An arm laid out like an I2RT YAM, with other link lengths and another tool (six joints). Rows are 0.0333 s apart.
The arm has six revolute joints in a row. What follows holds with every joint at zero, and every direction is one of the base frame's.
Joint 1 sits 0.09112 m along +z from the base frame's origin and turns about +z.
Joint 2 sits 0.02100 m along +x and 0.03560 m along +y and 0.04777 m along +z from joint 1 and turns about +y.
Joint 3 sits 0.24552 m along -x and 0.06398 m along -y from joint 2 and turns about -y.
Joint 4 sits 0.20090 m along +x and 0.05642 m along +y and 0.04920 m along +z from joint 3 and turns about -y.
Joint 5 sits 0.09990 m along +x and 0.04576 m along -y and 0.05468 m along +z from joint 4 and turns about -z.
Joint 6 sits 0.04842 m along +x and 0.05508 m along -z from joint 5 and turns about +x.
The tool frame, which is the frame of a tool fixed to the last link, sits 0.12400 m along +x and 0.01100 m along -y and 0.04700 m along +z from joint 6; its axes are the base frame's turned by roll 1.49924, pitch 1.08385 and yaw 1.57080 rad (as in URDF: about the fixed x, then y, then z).
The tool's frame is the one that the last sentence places.
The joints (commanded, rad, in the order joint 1, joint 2, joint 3, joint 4, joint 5, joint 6), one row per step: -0.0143, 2.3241, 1.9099, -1.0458, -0.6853, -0.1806; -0.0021, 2.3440, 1.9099, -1.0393, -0.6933, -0.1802; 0.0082, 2.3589, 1.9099, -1.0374, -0.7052, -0.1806; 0.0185, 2.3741, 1.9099, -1.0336, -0.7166, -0.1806; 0.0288, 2.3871, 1.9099, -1.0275, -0.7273, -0.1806; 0.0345, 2.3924, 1.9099, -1.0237, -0.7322, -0.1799
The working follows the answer.
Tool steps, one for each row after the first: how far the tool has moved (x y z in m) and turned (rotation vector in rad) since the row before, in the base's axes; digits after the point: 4 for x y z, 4 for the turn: -0.0014, 0.0068, -0.0075, 0.0081, 0.0136, 0.0127; -0.0021, 0.0064, -0.0052, 0.0118, 0.0128, 0.0117; -0.0018, 0.0063, -0.0052, 0.0112, 0.0116, 0.0112; -0.0012, 0.0062, -0.0042, 0.0105, 0.0072, 0.0110; -0.0004, 0.0032, -0.0016, 0.0049, 0.0021, 0.0055
Tool pose at each row, in the base's axes (x y z in m, rotation vector in rad; rounded; the steps above come from the unrounded poses): 0.4674, 0.0829, 0.0540, 0.4114, 2.8722, 1.1650; 0.4660, 0.0896, 0.0465, -0.4026, -2.8807, -1.1782; 0.4639, 0.0960, 0.0413, -0.3911, -2.8599, -1.1859; 0.4621, 0.1023, 0.0360, -0.3798, -2.8406, -1.1933; 0.4609, 0.1085, 0.0319, -0.3666, -2.8255, -1.2020; 0.4605, 0.1117, 0.0303, -0.3594, -2.8194, -1.2065

